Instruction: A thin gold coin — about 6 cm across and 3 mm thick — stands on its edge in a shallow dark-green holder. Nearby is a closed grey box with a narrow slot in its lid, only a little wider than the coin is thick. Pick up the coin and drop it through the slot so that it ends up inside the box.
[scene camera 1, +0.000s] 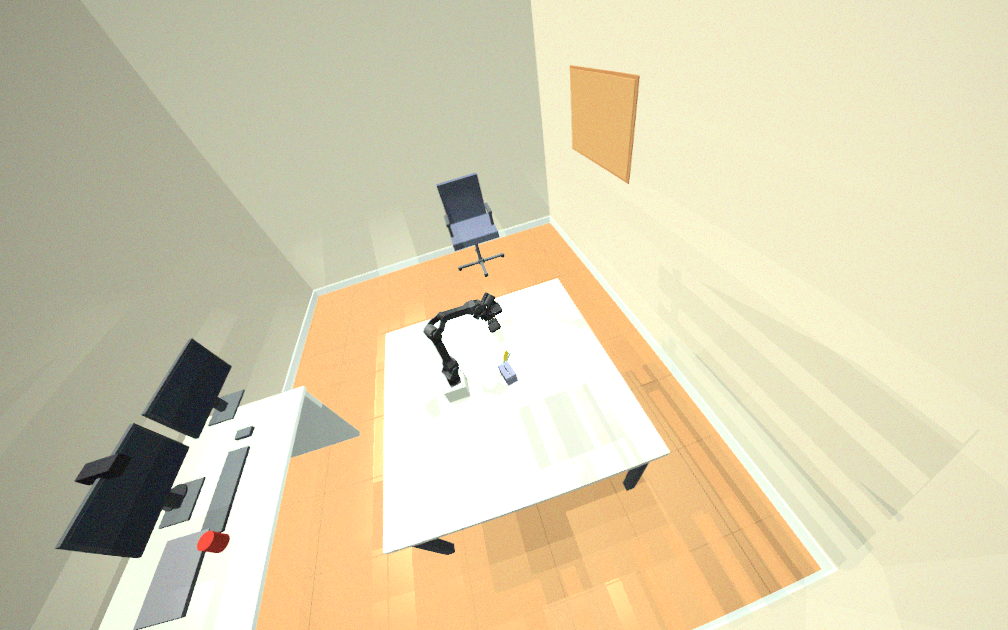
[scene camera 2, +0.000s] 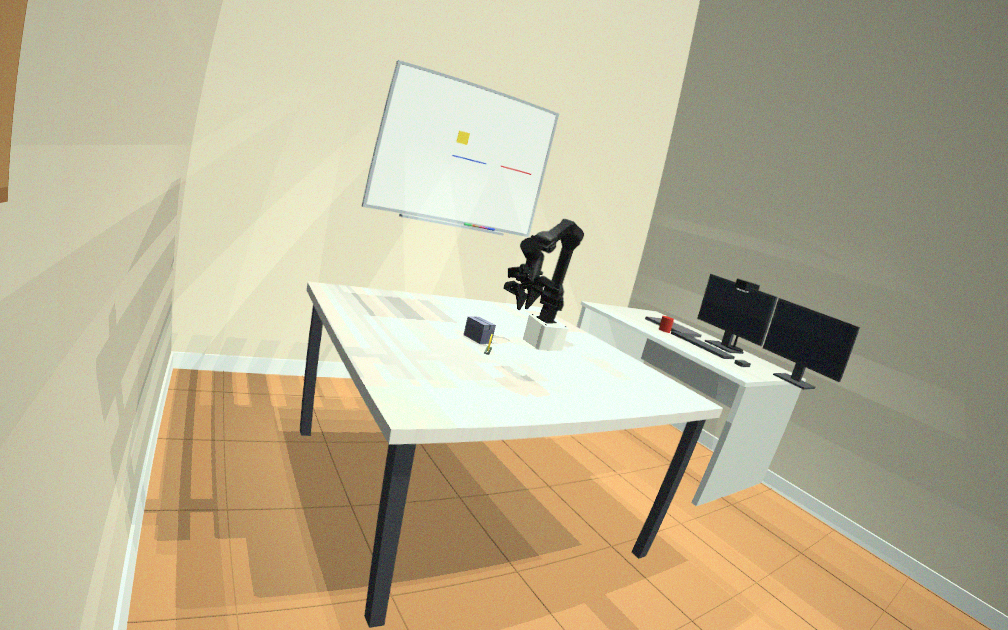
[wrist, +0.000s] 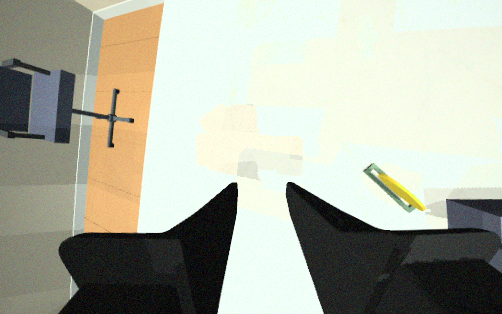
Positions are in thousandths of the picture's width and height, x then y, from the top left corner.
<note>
In view: the gripper (scene camera 2: 518, 491).
The gripper also shows in the wrist view (wrist: 521, 600).
</note>
